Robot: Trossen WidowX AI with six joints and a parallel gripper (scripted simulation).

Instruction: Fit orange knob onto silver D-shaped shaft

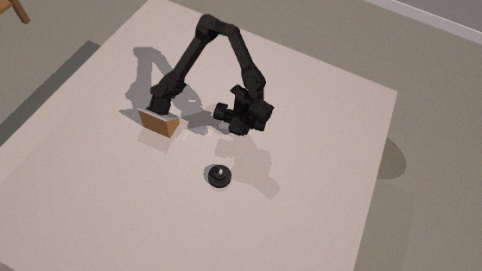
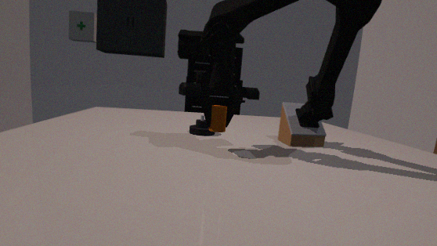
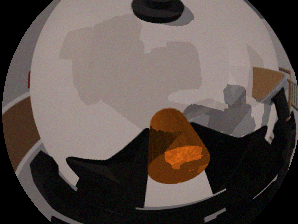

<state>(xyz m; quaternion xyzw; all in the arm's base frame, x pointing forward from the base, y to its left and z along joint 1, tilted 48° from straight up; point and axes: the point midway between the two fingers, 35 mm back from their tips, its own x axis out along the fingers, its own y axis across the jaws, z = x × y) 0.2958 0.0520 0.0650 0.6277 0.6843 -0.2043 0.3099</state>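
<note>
The black round pedestal lies 10 mm ahead of my gripper tip, 190 mm to the right of it and 30 mm below it. Also, from my gripper tip: orange knob 30 mm above.
</note>
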